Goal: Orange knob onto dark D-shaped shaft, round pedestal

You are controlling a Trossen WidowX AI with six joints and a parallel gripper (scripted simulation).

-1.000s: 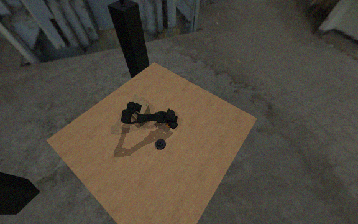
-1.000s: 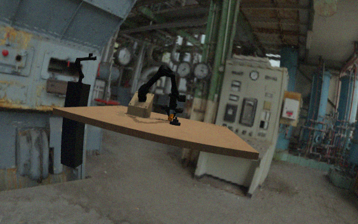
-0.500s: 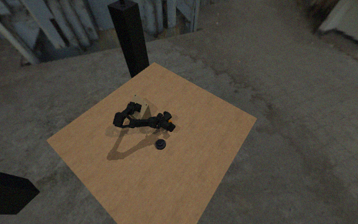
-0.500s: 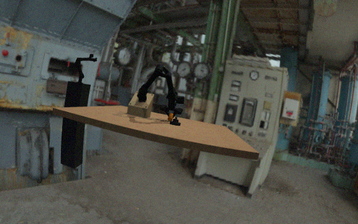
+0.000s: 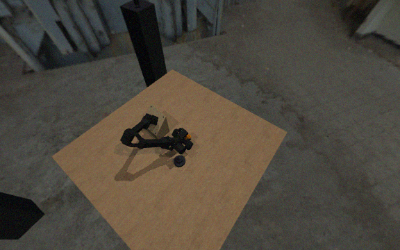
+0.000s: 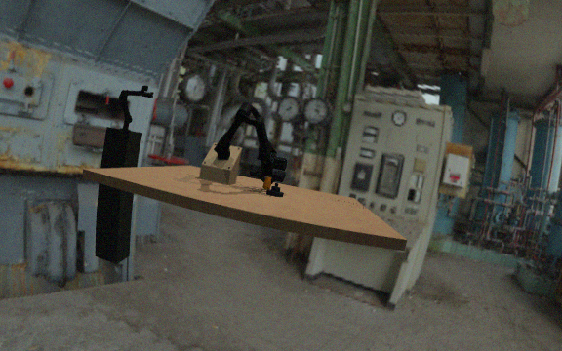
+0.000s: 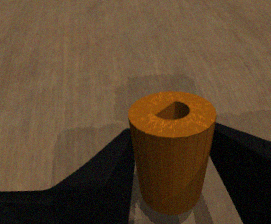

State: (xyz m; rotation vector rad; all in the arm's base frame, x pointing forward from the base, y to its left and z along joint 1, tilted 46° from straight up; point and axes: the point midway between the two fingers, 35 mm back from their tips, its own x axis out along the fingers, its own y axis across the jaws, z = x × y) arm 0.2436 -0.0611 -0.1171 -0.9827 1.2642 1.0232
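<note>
The orange knob is 1 cm to the right of my gripper tip. The rest, counted from my gripper tip: dark round pedestal: 5 cm ahead, 19 cm to the right, 1 cm below.
</note>
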